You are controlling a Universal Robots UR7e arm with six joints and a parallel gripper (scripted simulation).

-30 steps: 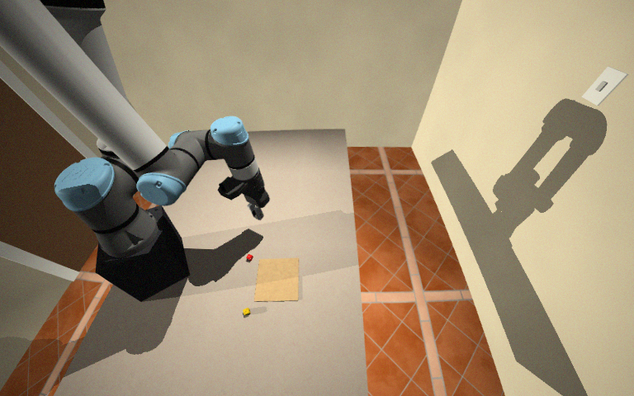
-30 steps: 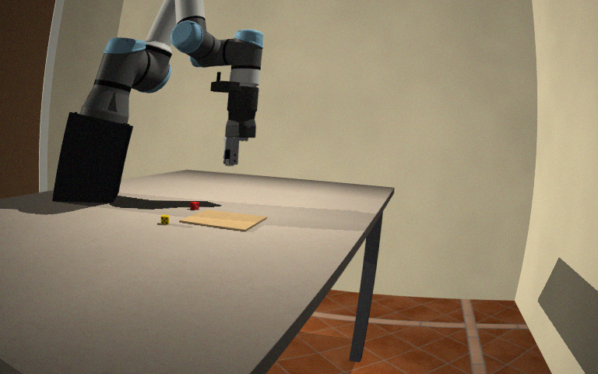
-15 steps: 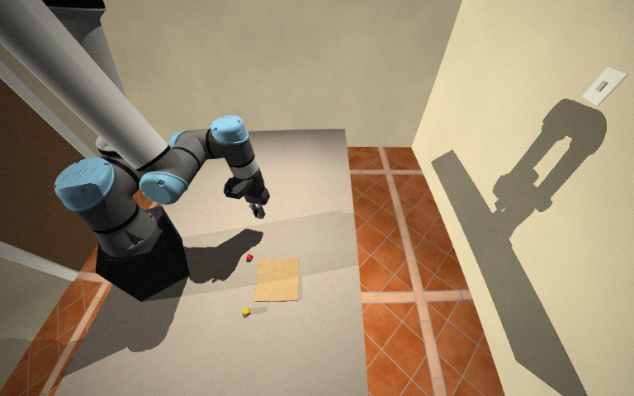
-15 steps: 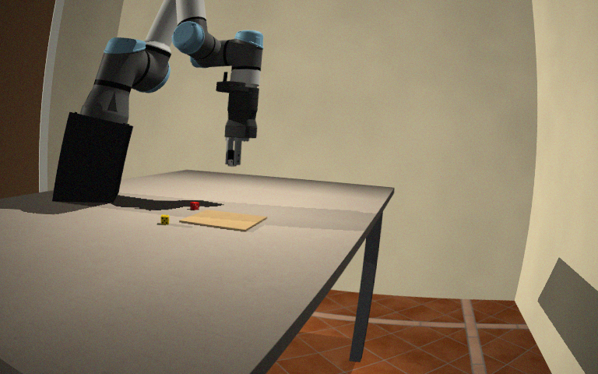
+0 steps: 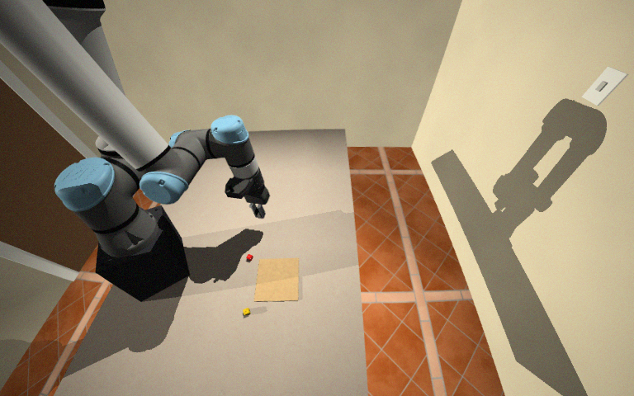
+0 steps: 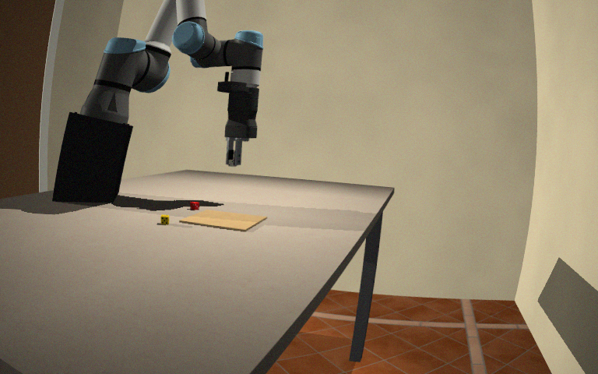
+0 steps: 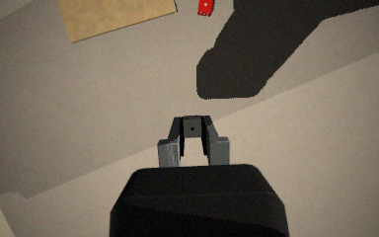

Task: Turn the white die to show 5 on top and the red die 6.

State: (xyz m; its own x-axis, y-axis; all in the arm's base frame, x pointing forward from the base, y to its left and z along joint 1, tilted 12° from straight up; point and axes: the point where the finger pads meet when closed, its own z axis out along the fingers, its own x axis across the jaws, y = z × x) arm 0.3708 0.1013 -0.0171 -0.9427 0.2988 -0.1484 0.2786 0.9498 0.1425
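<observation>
My gripper is now 10 mm above the white die. Round my hand: yellow die (50 mm behind, 290 mm to the right, 110 mm below); then red die (60 mm behind, 110 mm to the right, 110 mm below); then tan mat (40 mm ahead, 200 mm to the right, 110 mm below).
</observation>
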